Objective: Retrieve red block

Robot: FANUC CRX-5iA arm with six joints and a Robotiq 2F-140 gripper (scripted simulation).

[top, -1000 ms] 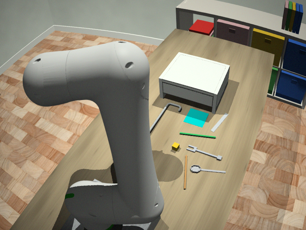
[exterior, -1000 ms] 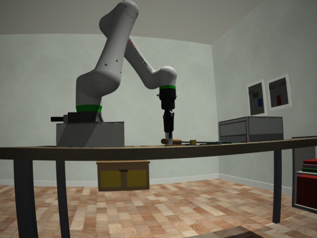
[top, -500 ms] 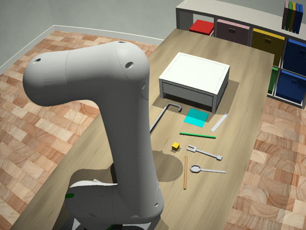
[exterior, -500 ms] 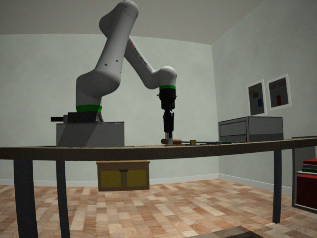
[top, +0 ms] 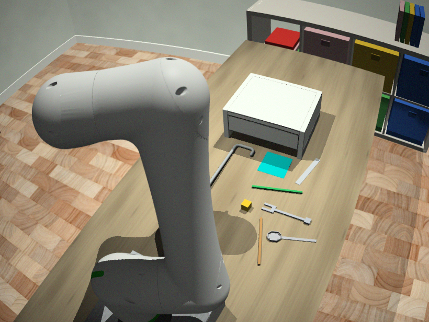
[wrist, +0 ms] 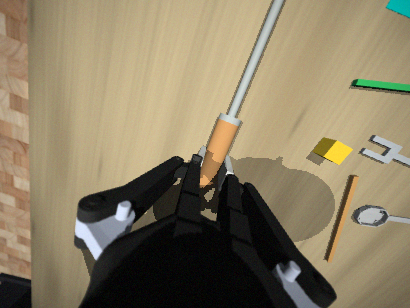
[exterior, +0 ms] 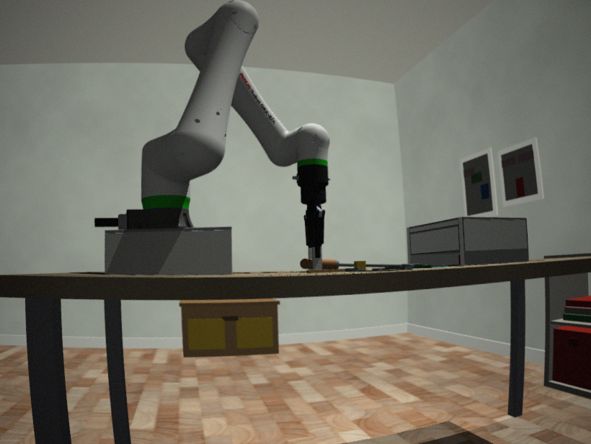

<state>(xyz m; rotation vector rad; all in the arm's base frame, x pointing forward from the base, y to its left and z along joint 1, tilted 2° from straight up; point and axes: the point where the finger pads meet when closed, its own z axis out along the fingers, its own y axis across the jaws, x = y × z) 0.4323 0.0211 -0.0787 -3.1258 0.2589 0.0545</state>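
The teal square lies 260 mm ahead of my hand, 210 mm to the right of it and 40 mm below it. The rest, counted from my hand: hook tool: 140 mm ahead, 60 mm to the right, 20 mm below; wooden stick: 240 mm to the right, 70 mm behind, 30 mm below; yellow cube: 160 mm to the right, 50 mm ahead, 30 mm below.
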